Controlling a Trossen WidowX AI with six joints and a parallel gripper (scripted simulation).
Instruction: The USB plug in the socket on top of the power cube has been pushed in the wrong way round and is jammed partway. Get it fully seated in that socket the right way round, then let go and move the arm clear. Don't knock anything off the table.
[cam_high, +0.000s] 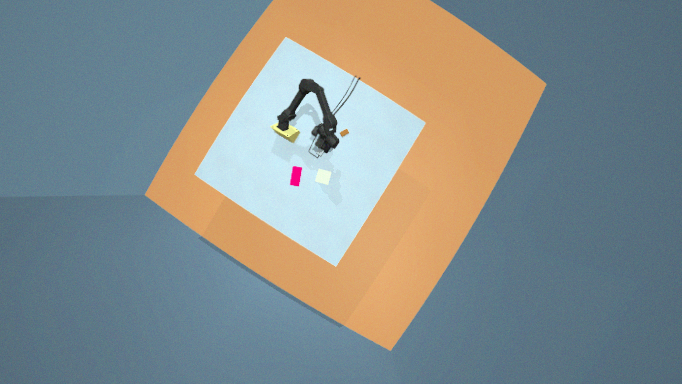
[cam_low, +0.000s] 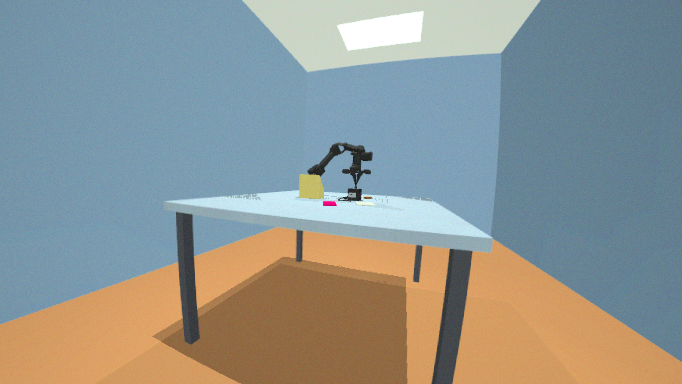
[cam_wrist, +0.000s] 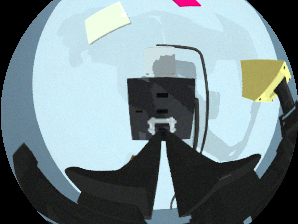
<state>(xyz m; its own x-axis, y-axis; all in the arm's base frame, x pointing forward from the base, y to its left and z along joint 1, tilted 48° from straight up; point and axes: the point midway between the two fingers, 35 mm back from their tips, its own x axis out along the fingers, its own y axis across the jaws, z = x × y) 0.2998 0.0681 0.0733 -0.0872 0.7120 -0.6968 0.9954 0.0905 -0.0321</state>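
Right now my gripper tip is 2 cm above the USB plug. Also, from my gripper tip: USB socket 4 cm below; then cream pad 21 cm to the right, 12 cm ahead, 10 cm below; then small block 15 cm to the left, 10 cm below, 5 cm ahead.
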